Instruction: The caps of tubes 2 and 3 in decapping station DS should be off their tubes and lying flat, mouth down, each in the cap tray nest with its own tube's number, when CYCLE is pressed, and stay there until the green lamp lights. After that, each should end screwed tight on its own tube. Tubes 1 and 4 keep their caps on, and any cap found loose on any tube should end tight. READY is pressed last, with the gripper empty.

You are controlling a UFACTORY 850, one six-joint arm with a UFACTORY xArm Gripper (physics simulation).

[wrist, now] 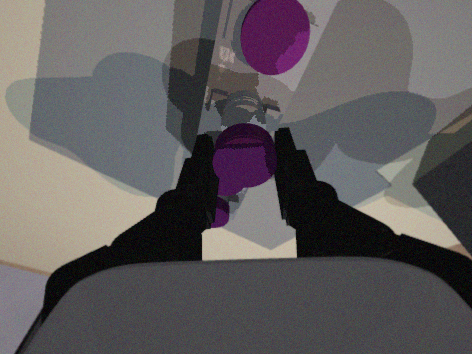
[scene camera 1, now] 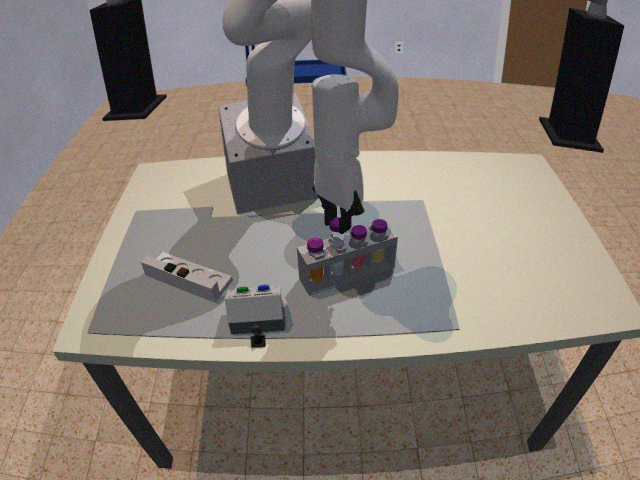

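Note:
My gripper (scene camera 1: 337,226) (wrist: 244,152) is shut on a purple cap (wrist: 245,165), held just above an open, clear tube (scene camera 1: 337,242) (wrist: 242,106). This tube stands second from the left in the decapping station (scene camera 1: 303,260) in the scene view. Purple caps sit on the left tube (scene camera 1: 315,244) (wrist: 275,35) and on the two right tubes, one over red content (scene camera 1: 358,231) and one over yellow (scene camera 1: 379,225). Tube numbers are not readable, and cap tightness cannot be told. The cap tray (scene camera 1: 155,268) stands at left, with no caps visible in its nests.
A button box (scene camera 1: 254,310) with a green button (scene camera 1: 242,289) and a blue button (scene camera 1: 263,287) stands at the mat's front edge, between tray and station. A small black item (scene camera 1: 257,339) is before it. Dark green (scene camera 1: 169,267) and brown (scene camera 1: 182,271) squares show on the tray.

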